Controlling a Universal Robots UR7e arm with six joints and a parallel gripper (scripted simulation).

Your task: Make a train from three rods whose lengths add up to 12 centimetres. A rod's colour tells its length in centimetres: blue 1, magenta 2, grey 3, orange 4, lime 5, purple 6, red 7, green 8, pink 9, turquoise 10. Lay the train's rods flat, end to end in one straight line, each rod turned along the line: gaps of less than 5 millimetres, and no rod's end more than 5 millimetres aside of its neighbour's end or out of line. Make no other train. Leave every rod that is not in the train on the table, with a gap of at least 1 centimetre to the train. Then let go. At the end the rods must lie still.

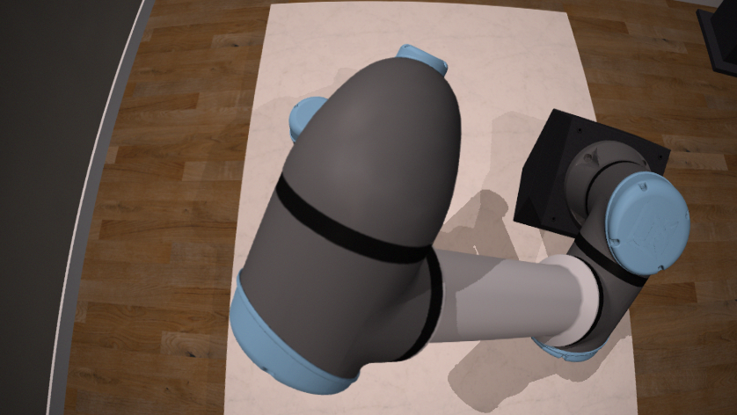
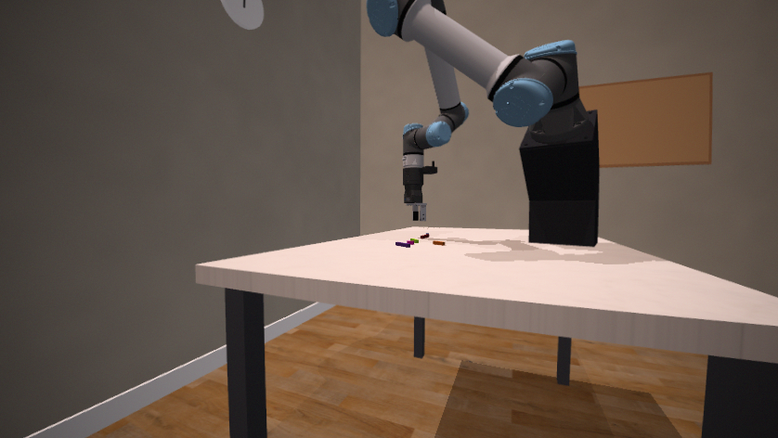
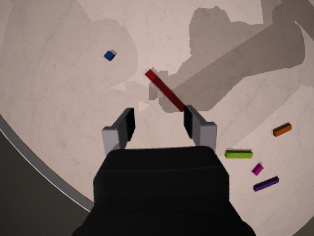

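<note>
My gripper is now 7 cm past the magenta rod, 21 cm to the right of it and 8 cm above it. Also, from my hand: red rod (2 cm behind, 1 cm to the right, 8 cm below); then blue rod (1 cm ahead, 9 cm to the right, 8 cm below); then lime rod (5 cm behind, 15 cm to the left, 8 cm below).
</note>
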